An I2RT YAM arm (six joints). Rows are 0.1 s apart.
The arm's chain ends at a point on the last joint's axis. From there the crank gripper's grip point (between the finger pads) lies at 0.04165 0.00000 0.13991 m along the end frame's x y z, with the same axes.
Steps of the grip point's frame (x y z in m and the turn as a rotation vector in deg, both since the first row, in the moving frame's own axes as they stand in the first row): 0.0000 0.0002 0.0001 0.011 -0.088 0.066; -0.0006 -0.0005 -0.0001 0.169 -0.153 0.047; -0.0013 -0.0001 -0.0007 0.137 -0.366 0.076; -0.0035 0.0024 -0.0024 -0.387 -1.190 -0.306; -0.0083 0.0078 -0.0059 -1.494 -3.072 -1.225; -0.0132 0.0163 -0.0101 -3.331 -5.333 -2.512; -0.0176 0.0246 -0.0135 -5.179 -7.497 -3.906
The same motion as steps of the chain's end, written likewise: 0.0002 0.0002 0.0000 0.011 -0.088 0.066; -0.0002 -0.0001 -0.0002 0.169 -0.153 0.047; -0.0004 0.0002 -0.0010 0.137 -0.366 0.076; -0.0006 0.0017 -0.0032 -0.387 -1.190 -0.306; -0.0008 0.0049 -0.0079 -1.494 -3.072 -1.225; -0.0002 0.0096 -0.0132 -3.331 -5.333 -2.512; 0.0006 0.0140 -0.0173 -5.179 -7.497 -3.906
